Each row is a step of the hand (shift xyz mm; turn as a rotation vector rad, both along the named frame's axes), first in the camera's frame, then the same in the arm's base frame.
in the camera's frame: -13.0 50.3 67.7 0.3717 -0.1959 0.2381
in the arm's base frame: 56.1 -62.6 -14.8 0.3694 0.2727 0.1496
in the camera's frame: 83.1 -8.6 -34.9 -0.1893 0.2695 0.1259
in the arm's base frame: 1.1 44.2 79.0 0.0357 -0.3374 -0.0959
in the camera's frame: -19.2 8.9 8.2 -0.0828 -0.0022 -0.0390
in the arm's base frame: -0.2 -16.6 -15.5 -0.0686 -0.0213 -0.0568
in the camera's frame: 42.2 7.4 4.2 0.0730 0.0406 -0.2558
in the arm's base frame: 20.5 7.8 37.1 -0.2066 0.0341 0.1691
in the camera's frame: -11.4 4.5 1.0 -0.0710 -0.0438 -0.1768
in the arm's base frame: -3.7 -8.4 -8.2 -0.1896 0.0452 -0.0145
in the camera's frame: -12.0 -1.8 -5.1 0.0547 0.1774 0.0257
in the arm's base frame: -9.4 -1.8 -9.0 0.0421 -0.1469 0.1084
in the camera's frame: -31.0 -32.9 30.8 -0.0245 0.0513 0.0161
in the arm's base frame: 16.6 13.5 -50.4 0.0041 -0.0587 -0.0057
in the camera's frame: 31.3 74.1 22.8 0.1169 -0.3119 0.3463
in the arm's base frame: 32.0 -60.4 48.1 0.3698 0.2673 -0.1505
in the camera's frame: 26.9 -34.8 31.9 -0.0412 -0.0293 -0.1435
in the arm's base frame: 40.6 36.0 -2.7 -0.1475 0.0369 0.0046
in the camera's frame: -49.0 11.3 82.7 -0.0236 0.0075 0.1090
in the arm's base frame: 56.3 -42.6 -66.2 0.0905 -0.0345 -0.0557
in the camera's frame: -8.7 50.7 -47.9 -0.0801 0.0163 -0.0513
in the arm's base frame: -48.3 -41.2 30.2 -0.0791 -0.0351 -0.0427
